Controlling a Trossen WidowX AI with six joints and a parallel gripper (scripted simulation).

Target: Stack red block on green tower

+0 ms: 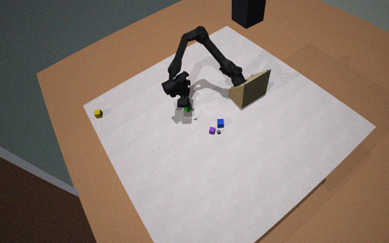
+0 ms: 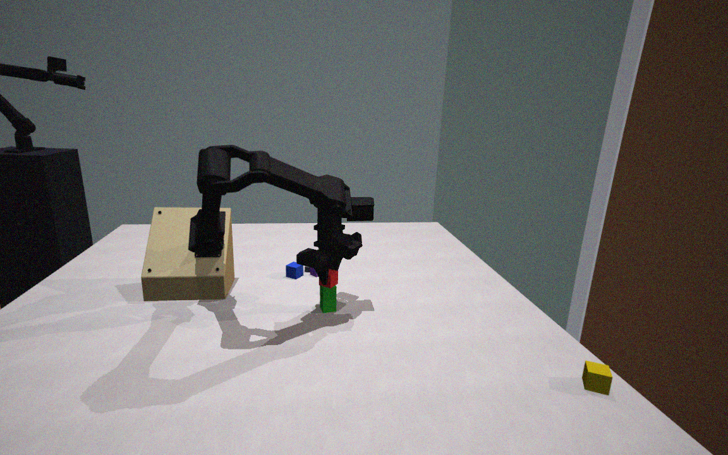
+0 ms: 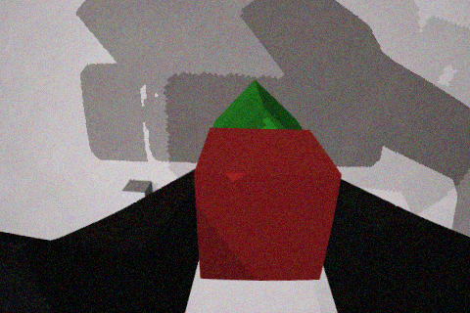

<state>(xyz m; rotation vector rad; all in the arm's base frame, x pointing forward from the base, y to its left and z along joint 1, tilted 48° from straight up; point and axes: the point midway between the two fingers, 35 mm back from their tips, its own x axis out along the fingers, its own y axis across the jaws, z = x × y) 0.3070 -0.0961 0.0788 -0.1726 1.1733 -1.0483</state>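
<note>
Now: gripper tip 1 cm below the red block. Round my gripper tip: purple cube 22 cm to the left, 6 cm below, 3 cm behind; then blue cube 21 cm to the left, 9 cm behind, 6 cm below; then small grey cube 25 cm to the left, 7 cm below, 5 cm behind.
</note>
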